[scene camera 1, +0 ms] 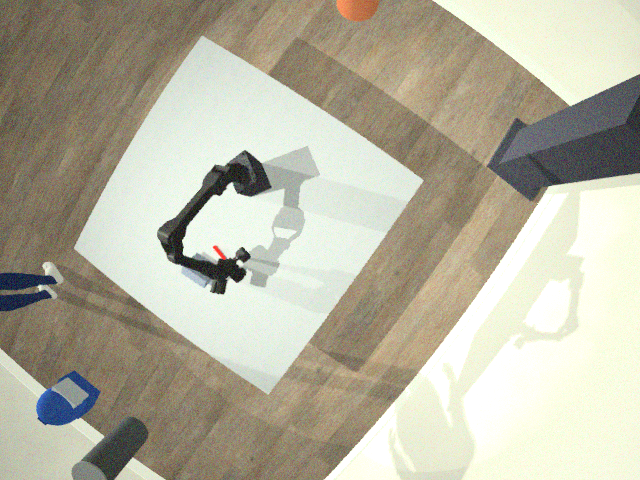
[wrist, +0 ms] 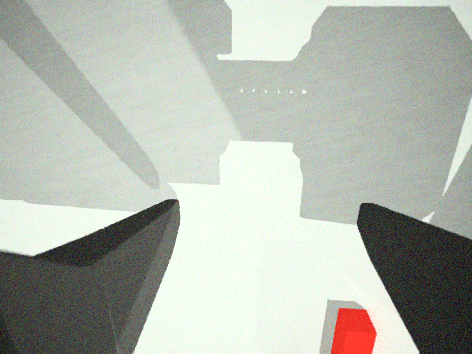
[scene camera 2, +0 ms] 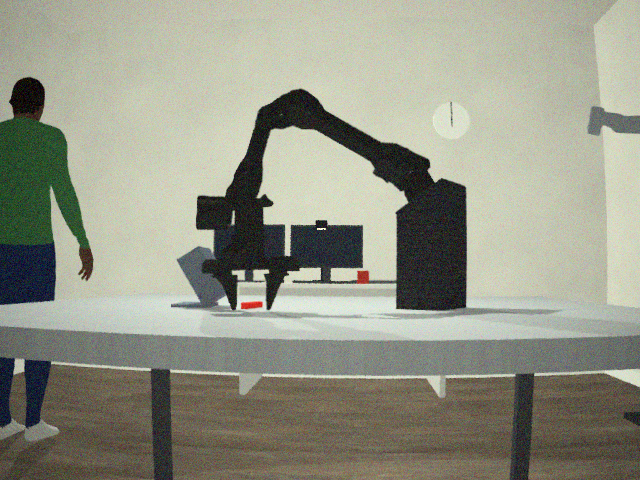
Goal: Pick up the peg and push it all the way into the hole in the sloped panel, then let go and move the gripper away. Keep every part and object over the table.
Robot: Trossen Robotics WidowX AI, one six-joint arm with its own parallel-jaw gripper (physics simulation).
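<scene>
The red peg lies flat on the table. In the wrist view its near end shows at the bottom edge, right of the middle and close to the right finger; the rest of it is cut off. My gripper is open, pointing down, with its fingertips low near the table top. In scene camera 2 the peg shows between the two fingers, with a gap on each side. The grey-blue sloped panel stands beside the gripper, partly covered by the arm. Its hole does not show.
The white table carries the arm's black base. Shadows of the arm fall across the table top. A person stands behind the table at the left. A desk with two monitors is in the background.
</scene>
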